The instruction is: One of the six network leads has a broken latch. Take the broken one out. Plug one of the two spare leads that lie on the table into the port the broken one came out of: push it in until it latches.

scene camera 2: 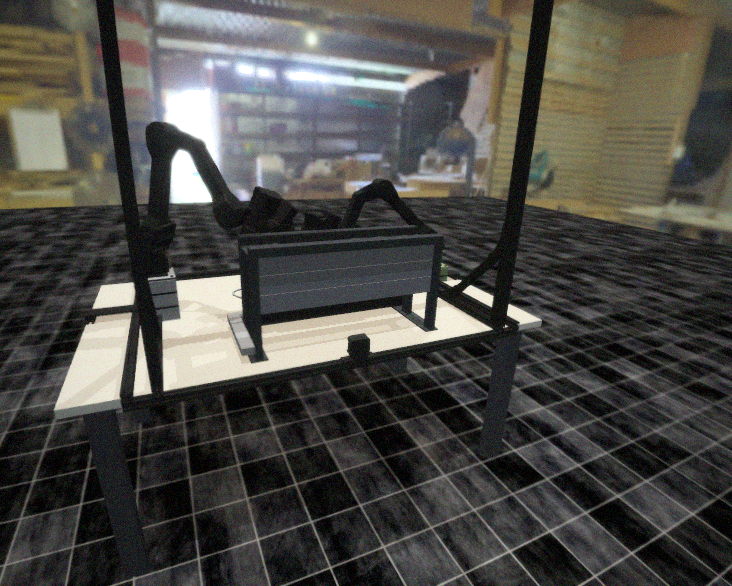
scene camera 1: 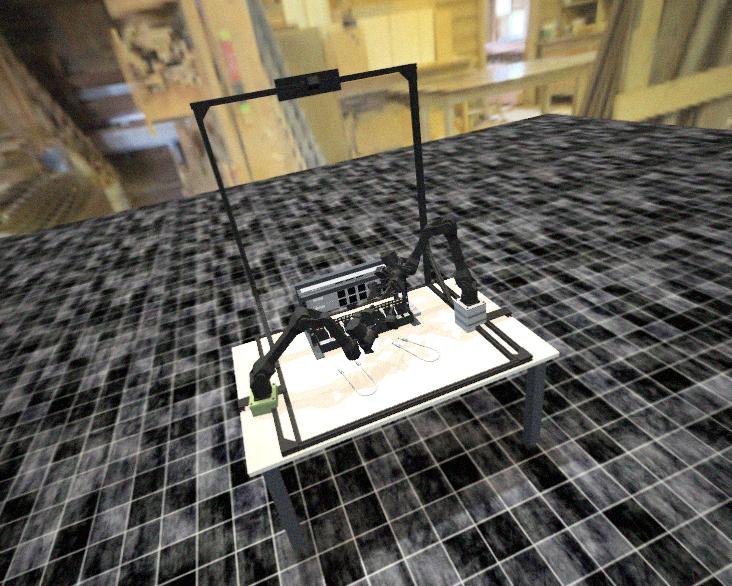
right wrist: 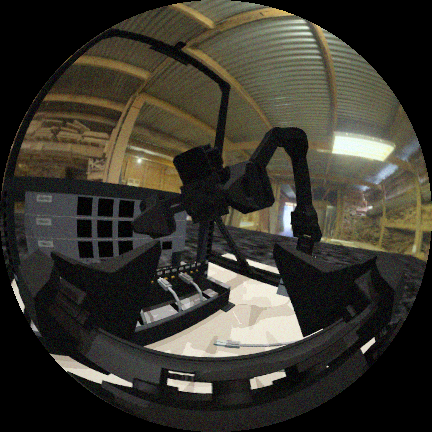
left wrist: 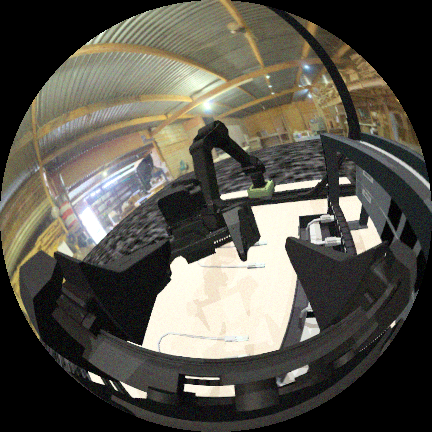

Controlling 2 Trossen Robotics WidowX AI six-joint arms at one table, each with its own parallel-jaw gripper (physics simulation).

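Seen in the pictures: left gripper, fingertip midpoint: (scene camera 1: pixel 374 299) (right wrist: pixel 170 213) (left wrist: pixel 229 244); right gripper, fingertip midpoint: (scene camera 1: pixel 383 305) (right wrist: pixel 218 248) (left wrist: pixel 195 277); left arm's base, origin of the base link: (scene camera 2: pixel 154 273) (scene camera 1: pixel 469 301); right arm's base, origin of the base link: (scene camera 1: pixel 262 393) (left wrist: pixel 259 184).
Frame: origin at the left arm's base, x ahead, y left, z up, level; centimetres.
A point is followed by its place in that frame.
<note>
A spare lead (scene camera 1: pixel 429 360) @[x 28.2, y 12.1, z -11.7 cm] (left wrist: pixel 236 339) @[x 34.4, y -5.2, z -11.4 cm] (right wrist: pixel 230 344) @[x 30.5, y -5.9, z -11.3 cm] lies looped on the table, right of centre in scene camera 1. The other spare lead (scene camera 1: pixel 366 394) @[x 58.0, y 16.3, z -11.5 cm] (left wrist: pixel 256 266) @[x 53.3, y -4.1, z -11.6 cm] lies left of it. Network leads (right wrist: pixel 164 284) @[x 33.5, y -20.1, z -3.1 cm] are plugged into the dark port row; most are hidden, and the broken latch cannot be made out. My left gripper (scene camera 1: pixel 384 290) @[x 39.7, y -9.7, z 10.9 cm] (right wrist: pixel 170 213) @[x 39.7, y -9.7, z 10.9 cm] is open and empty in front of the rack's right part in scene camera 1. My right gripper (scene camera 1: pixel 381 333) (right wrist: pixel 218 248) @[x 37.6, y -6.3, z 8.8 cm] is open and empty, lower, in front of the port row and above the table.
The rack (scene camera 1: pixel 315 300) @[x 59.7, y -32.4, z 6.2 cm] (scene camera 2: pixel 341 245) @[x 38.2, y -38.3, z 13.5 cm] stands behind both grippers in scene camera 1, with a cable tray (right wrist: pixel 187 316) @[x 33.3, y -13.8, z -6.8 cm] low at its front. The two grippers are near each other. Black frame posts (scene camera 1: pixel 418 152) @[x -2.0, y -39.5, z 57.2 cm] (scene camera 2: pixel 521 152) @[x 82.1, y -46.2, z 35.1 cm] rise from the table's rear corners.
</note>
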